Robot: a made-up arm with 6 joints.
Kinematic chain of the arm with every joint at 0, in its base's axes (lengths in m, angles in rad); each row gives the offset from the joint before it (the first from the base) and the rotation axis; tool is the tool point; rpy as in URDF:
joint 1: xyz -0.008 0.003 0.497 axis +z
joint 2: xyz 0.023 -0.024 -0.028 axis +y
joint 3: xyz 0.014 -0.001 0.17 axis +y
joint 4: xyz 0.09 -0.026 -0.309 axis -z
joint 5: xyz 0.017 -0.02 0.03 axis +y
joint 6: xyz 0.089 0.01 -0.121 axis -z
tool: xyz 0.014 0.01 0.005 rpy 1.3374 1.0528 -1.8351
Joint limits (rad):
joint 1: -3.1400..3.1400
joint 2: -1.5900..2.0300
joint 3: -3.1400..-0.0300
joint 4: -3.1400..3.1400
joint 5: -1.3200..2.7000
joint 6: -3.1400..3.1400
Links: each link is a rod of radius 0.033 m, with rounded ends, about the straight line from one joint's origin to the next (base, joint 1, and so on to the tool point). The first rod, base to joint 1, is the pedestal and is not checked.
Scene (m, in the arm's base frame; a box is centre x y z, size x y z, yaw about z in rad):
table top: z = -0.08
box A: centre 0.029 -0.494 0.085 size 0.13 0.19 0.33 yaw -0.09
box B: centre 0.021 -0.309 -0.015 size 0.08 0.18 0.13 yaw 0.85
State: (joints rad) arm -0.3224 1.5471 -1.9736 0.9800 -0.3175 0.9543
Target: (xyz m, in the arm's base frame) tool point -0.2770 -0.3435 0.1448
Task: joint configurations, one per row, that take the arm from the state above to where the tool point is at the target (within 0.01 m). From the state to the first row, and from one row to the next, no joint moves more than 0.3 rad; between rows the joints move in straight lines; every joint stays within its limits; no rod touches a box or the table.
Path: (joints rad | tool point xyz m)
1: -0.6135 1.4541 -2.1680 1.0334 -0.2998 0.9773 | 0.3283 -0.4656 0.3045
2: -0.9046 1.3611 -2.3624 1.0868 -0.2822 1.0003 | 0.1966 -0.5672 0.4184
3: -1.1956 1.2681 -2.5568 1.1401 -0.2645 1.0232 | 0.0238 -0.6043 0.5365
4: -1.4867 1.1752 -2.7512 1.1935 -0.2468 1.0462 | -0.1549 -0.5618 0.6517
5: -1.7778 1.0822 -2.9456 1.2469 -0.2291 1.0692 | -0.3003 -0.4442 0.7572
6: -2.0689 0.9892 -3.1400 1.3003 -0.2115 1.0922 | -0.3798 -0.2749 0.8467
7: -2.0005 1.1215 -2.8802 1.2829 -0.2726 1.0669 | -0.4040 -0.3840 0.7115
8: -1.9321 1.2537 -2.6204 1.2656 -0.3338 1.0416 | -0.3958 -0.4493 0.5544
9: -1.8637 1.3860 -2.3605 1.2482 -0.3949 1.0163 | -0.3641 -0.4626 0.3953
10: -1.7953 1.5183 -2.1007 1.2309 -0.4561 0.9910 | -0.3205 -0.4245 0.2535
11: -1.7269 1.6506 -1.8409 1.2135 -0.5173 0.9658 | -0.2770 -0.3435 0.1448

